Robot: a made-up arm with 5 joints.
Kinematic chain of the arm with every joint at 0, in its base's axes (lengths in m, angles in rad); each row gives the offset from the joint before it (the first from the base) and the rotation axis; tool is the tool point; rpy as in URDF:
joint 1: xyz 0.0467 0 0.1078 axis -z
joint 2: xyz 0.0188 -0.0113 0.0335 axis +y
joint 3: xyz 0.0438 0 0.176 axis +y
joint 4: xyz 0.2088 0 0.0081 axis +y
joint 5: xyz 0.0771 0.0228 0 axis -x
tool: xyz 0 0 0 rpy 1.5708 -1.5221 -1.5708
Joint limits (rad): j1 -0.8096..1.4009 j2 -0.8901..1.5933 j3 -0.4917..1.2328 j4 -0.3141..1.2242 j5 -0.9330..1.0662
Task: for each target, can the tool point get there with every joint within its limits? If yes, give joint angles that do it. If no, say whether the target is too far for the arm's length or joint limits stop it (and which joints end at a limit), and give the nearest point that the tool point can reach.
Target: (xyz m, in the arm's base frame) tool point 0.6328 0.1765 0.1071
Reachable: no: too far | nearest point 0.4824 0.1312 0.1162 | short by 0.157 m
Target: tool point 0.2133 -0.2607 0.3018
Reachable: yes | joints 1.0393 -0.2146 0.2998 0.0597 -0.2265
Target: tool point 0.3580 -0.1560 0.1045
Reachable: yes | joints 0.4975 0.3979 0.3263 -0.0226 0.3417
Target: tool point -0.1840 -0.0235 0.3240
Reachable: no: joint limits stop it (at a limit: joint 1, joint 2, joint 4) | nearest point 0.0795 -0.1230 0.3965 | short by 0.291 m
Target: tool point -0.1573 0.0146 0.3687
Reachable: no: joint limits stop it (at a limit: joint 2, joint 3, joint 4) | nearest point -0.0228 0.0050 0.5692 | short by 0.242 m
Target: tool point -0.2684 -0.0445 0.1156
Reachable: no: joint limits stop it (at a limit: joint 2, joint 3) | nearest point -0.0294 -0.0107 0.0434 | short by 0.252 m
